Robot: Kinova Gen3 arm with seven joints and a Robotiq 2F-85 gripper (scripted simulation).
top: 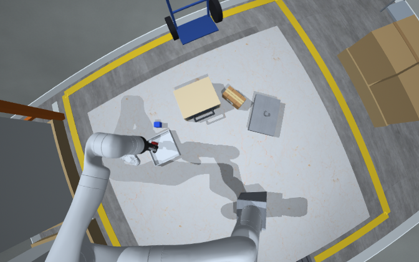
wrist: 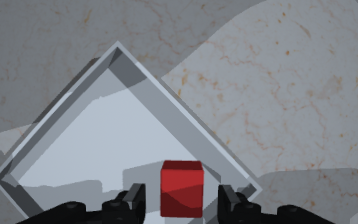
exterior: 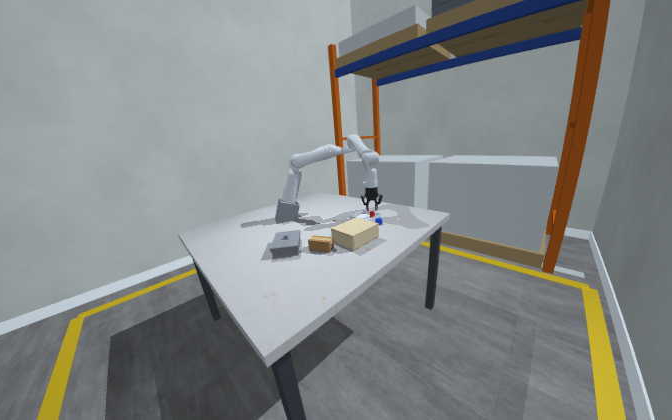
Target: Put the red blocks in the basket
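Now: the lid 56 cm to the right of my hand, 17 cm behind it and 2 cm below it. Round my hand: basket: 6 cm below, 4 cm behind, 3 cm to the right; then light wooden cabinet: 31 cm to the right, 7 cm ahead, 3 cm below; then drawer: 31 cm to the right, 6 cm ahead, 3 cm below.
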